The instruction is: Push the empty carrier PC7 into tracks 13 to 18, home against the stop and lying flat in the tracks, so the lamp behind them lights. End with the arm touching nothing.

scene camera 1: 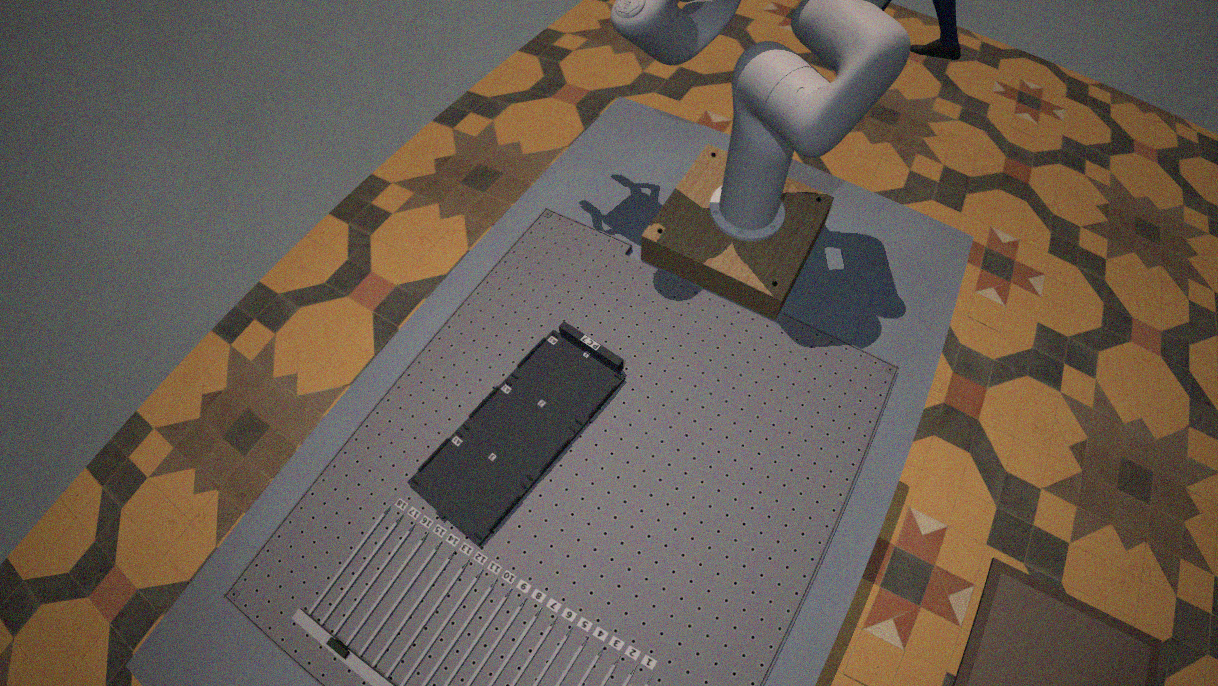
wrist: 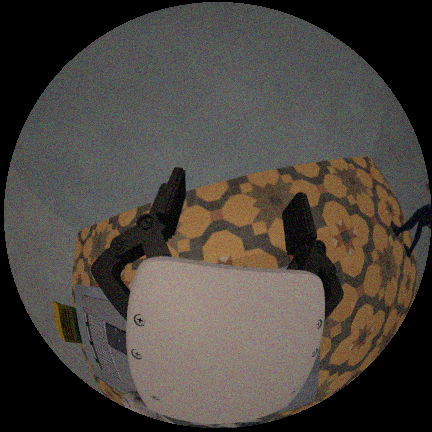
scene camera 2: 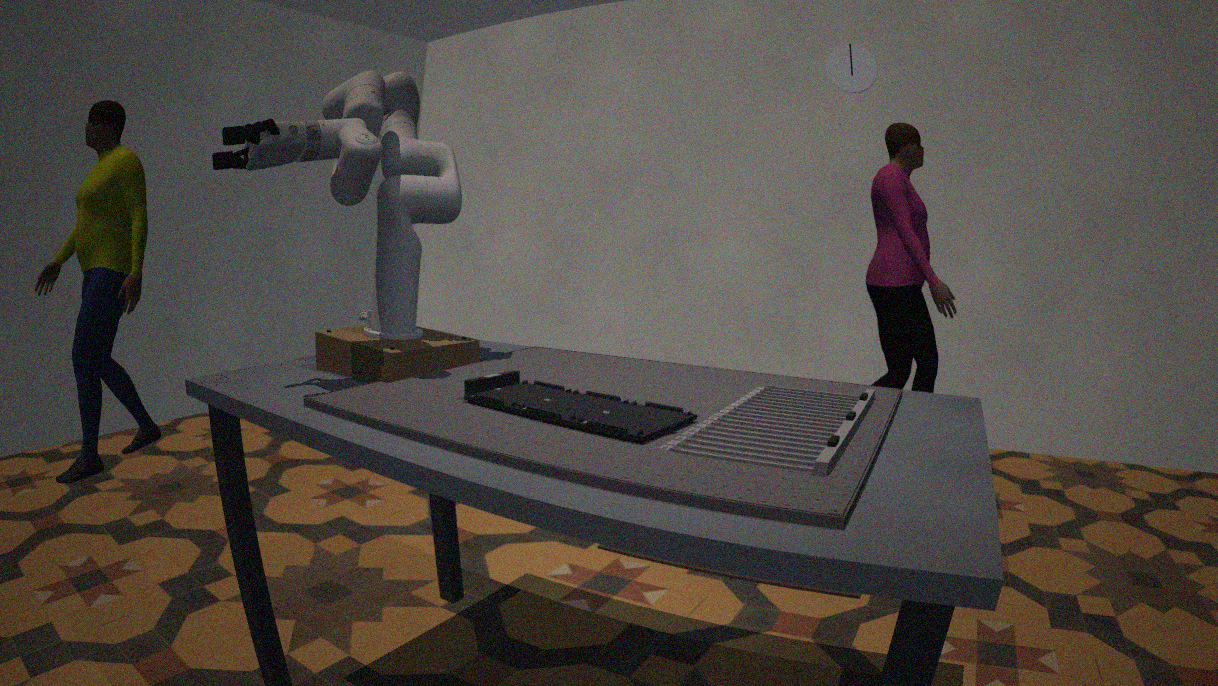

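Where they show: gripper, between the fingertips: [wrist: 240, 191] [scene camera 2: 217, 149]; arm's base, origin of its link: [scene camera 1: 746, 211] [scene camera 2: 392, 334].
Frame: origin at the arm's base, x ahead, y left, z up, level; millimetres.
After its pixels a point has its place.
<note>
The dark carrier PC7 [scene camera 1: 519, 434] {z -42, x 469, y -210 mm} [scene camera 2: 588, 409] {z -42, x 486, y -227 mm} [wrist: 116, 337] {z -42, x 522, y -246 mm} lies on the perforated board, its raised end wall towards the arm's base. Its far end is beside the number labels 13 to 18, short of the metal tracks [scene camera 1: 352, 560] {z -52, x 712, y -355 mm}. The pale stop bar [scene camera 1: 315, 630] {z -37, x 813, y -351 mm} [scene camera 2: 823, 462] {z -37, x 807, y -388 mm} crosses the tracks' far ends. A small dark lamp block [scene camera 1: 338, 648] {z -30, x 819, y -309 mm} [scene camera 2: 832, 440] {z -31, x 818, y -320 mm} sits on it behind tracks 13 to 18 and looks unlit. My gripper [scene camera 2: 221, 147] {z 357, x -138, y -380 mm} [wrist: 240, 191] {z 357, x -138, y -380 mm} is open and empty, high above the table's base end, well away from the carrier. It is outside scene camera 1's view.
The arm stands on a wooden base block [scene camera 1: 698, 247] {z -6, x 98, y -58 mm} [scene camera 2: 340, 349] {z -16, x -48, y -119 mm} at one end of the grey table [scene camera 1: 929, 281] {z -66, x -19, y 340 mm} [scene camera 2: 920, 511] {z -65, x 922, y -451 mm}. A person in yellow [scene camera 2: 110, 213] and one in magenta [scene camera 2: 897, 238] stand beyond the table.
</note>
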